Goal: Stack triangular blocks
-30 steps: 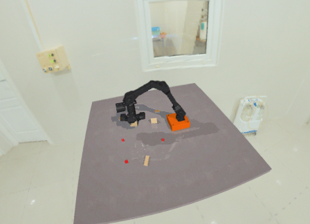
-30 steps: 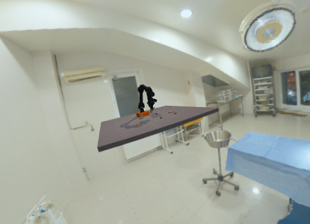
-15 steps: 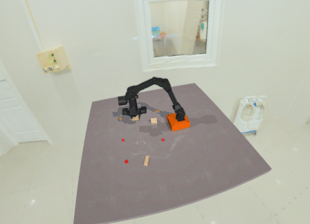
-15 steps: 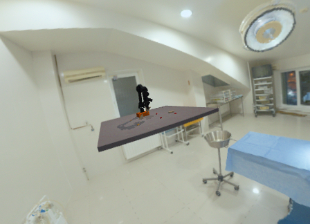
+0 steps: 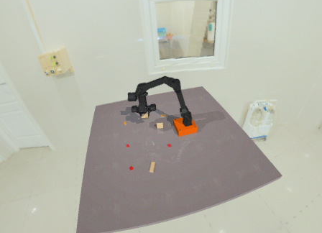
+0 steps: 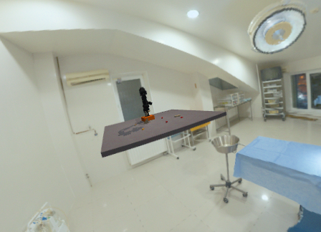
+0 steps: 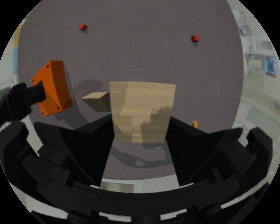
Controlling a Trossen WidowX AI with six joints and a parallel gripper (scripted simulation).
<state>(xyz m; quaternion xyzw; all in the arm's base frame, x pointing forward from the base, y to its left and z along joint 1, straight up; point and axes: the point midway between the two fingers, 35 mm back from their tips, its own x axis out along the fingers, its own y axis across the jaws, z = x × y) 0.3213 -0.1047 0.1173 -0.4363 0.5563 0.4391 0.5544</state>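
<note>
Right now the tiny wooden bit is 18 cm behind my gripper tip, 14 cm below it and 13 cm to the right of it. The rest, counted from my gripper tip: tiny orange piece 18 cm ahead, 15 cm to the right, 13 cm below; then light wooden triangular block 1 cm above.
</note>
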